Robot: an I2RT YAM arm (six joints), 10 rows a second.
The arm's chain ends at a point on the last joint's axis. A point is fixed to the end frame.
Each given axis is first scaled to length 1.
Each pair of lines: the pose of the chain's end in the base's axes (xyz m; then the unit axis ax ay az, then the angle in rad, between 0 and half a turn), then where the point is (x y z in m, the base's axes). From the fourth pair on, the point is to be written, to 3 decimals.
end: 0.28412 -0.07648 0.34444 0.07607 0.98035 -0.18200 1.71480
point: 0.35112 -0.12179 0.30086
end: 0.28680 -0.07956 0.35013 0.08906 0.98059 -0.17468 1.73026
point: 0.35280 -0.12455 0.30473
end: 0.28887 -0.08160 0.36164 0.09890 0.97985 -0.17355 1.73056
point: 0.35453 -0.12676 0.31592
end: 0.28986 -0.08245 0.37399 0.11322 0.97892 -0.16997 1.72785
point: 0.355 -0.128 0.328
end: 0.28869 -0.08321 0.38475 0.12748 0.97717 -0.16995 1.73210
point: 0.353 -0.129 0.338
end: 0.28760 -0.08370 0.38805 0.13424 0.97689 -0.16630 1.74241
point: 0.352 -0.129 0.340
